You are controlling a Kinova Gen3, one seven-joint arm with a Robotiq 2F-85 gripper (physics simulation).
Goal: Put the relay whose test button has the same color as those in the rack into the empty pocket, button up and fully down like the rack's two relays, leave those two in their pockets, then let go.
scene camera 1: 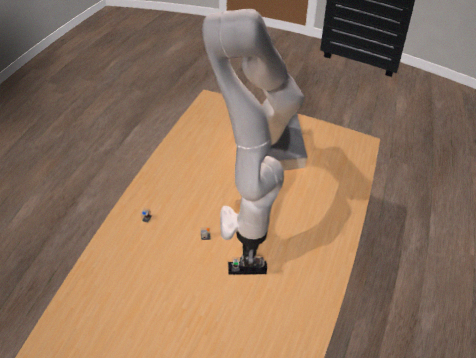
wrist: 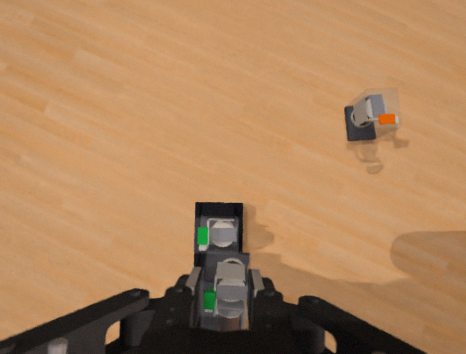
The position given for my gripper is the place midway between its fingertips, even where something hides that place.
Note:
I see my gripper [wrist: 225,283], a green-button relay [wrist: 212,234], a green-button relay [wrist: 225,281] and a black rack [wrist: 201,208].

